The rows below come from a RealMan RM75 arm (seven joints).
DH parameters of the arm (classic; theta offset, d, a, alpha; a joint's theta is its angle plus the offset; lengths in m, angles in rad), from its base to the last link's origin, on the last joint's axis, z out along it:
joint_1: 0 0.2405 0 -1.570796
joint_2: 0 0 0 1.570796
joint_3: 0 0.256 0 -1.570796
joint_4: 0 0 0 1.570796
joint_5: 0 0.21 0 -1.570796
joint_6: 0 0 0 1.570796
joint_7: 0 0.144 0 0
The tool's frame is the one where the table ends.
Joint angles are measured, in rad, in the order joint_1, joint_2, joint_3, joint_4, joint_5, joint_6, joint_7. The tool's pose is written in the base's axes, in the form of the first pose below.
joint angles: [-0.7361 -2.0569 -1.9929 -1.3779 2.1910 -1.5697 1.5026]
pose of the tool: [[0.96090, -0.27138, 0.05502, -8.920], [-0.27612, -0.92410, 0.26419, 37.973], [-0.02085, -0.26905, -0.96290, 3.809], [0, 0, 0, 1]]
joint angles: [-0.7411 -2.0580 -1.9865 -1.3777 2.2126 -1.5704 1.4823]
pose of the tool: [[0.96506, -0.25986, 0.03368, -8.976], [-0.25930, -0.92854, 0.26568, 38.041], [-0.03776, -0.26513, -0.96347, 3.659], [0, 0, 0, 1]]
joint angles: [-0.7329 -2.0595 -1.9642 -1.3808 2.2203 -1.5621 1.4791]
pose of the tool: [[0.96429, -0.26418, 0.01891, -9.145], [-0.25975, -0.92935, 0.26239, 37.883], [-0.05174, -0.25793, -0.96478, 3.256], [0, 0, 0, 1]]
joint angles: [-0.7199 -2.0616 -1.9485 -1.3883 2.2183 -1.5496 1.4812]
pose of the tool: [[0.96314, -0.26839, 0.01803, -9.287], [-0.26339, -0.92735, 0.26578, 37.729], [-0.05461, -0.26073, -0.96387, 3.025], [0, 0, 0, 1]]
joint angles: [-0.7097 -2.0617 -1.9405 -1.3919 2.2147 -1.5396 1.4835]
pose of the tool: [[0.96314, -0.26830, 0.01965, -9.457], [-0.26347, -0.92600, 0.27039, 37.662], [-0.05435, -0.26560, -0.96255, 2.944], [0, 0, 0, 1]]
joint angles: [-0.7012 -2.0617 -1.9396 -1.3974 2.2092 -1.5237 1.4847]
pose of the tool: [[0.96362, -0.26572, 0.02893, -9.514], [-0.26273, -0.92173, 0.28529, 37.745], [-0.04914, -0.28251, -0.95801, 3.055], [0, 0, 0, 1]]
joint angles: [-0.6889 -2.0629 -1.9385 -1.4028 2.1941 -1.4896 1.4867]
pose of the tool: [[0.96455, -0.25854, 0.05289, -9.477], [-0.26189, -0.91315, 0.31237, 37.958], [-0.03247, -0.31515, -0.94849, 3.197], [0, 0, 0, 1]]
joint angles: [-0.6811 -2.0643 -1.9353 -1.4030 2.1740 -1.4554 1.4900]
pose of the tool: [[0.96429, -0.25232, 0.08048, -9.292], [-0.26461, -0.90486, 0.33349, 38.173], [-0.01132, -0.34288, -0.93931, 3.236], [0, 0, 0, 1]]
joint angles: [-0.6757 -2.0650 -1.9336 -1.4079 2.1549 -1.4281 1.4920]
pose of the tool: [[0.96258, -0.24911, 0.10666, -8.993], [-0.27087, -0.89589, 0.35215, 38.340], [0.00783, -0.36787, -0.92985, 3.376], [0, 0, 0, 1]]
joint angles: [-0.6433 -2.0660 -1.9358 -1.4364 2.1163 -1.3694 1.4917]
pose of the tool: [[0.96124, -0.22556, 0.15855, -8.884], [-0.27175, -0.87220, 0.40672, 38.525], [0.04655, -0.43404, -0.89969, 4.128], [0, 0, 0, 1]]
